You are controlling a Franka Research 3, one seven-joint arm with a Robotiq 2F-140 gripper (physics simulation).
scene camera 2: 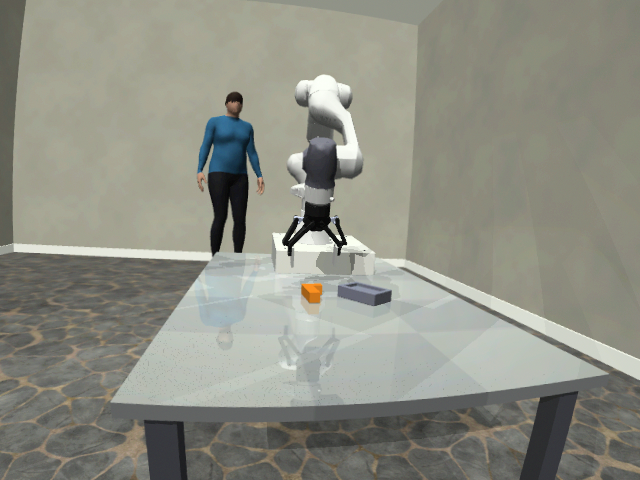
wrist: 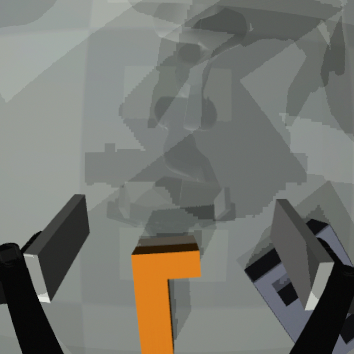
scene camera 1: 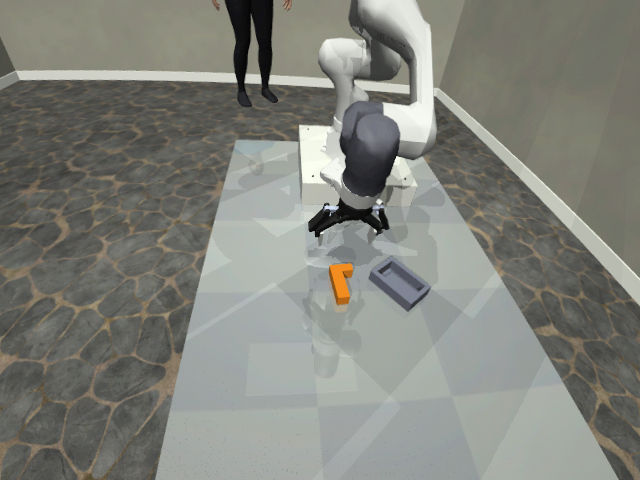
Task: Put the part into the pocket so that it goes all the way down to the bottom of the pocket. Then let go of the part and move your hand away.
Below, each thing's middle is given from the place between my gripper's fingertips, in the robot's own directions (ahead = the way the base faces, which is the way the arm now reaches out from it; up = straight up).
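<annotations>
With the orange L-shaped block (wrist: 152, 266), my hand is 70 mm above it and 100 mm short of it. There's a grey pocket block (scene camera 1: 403, 286) too, and that one is 70 mm below my hand, 160 mm to the left of it and 80 mm ahead of it.
</annotations>
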